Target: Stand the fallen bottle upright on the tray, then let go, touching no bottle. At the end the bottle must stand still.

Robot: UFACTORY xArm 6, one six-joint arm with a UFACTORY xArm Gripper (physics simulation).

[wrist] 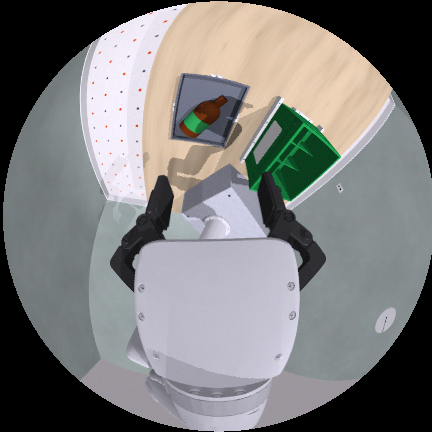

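Where they show: gripper, fingertip midpoint: (214,181); arm's base at its link origin: (216,225).
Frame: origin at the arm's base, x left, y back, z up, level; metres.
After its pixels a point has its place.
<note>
A brown bottle (205,117) {z -0.108, x 0.196, y -0.408 m} with a green label lies on its side in the grey tray (176,111) {z -0.182, x 0.289, y -0.375 m}. Its neck points to the upper right of the view, towards the tray's right wall, and its base is near the lower left corner. My gripper (214,181) {z 0.183, x 0.187, y -0.473 m} is wide open with nothing between its fingers. The bottle and tray show beyond the fingertips, further up in the view, apart from the gripper. The whole bottle is visible.
A green crate (315,172) {z -0.030, x -0.170, y -0.442 m} with inner dividers stands right of the tray, behind the right finger in the view. The arm's grey base (225,197) {z -0.045, x 0.028, y -0.159 m} shows between the fingers. A white dotted strip (112,100) runs along the wooden table's (290,55) {z -0.187, x 0.075, y -0.735 m} left side.
</note>
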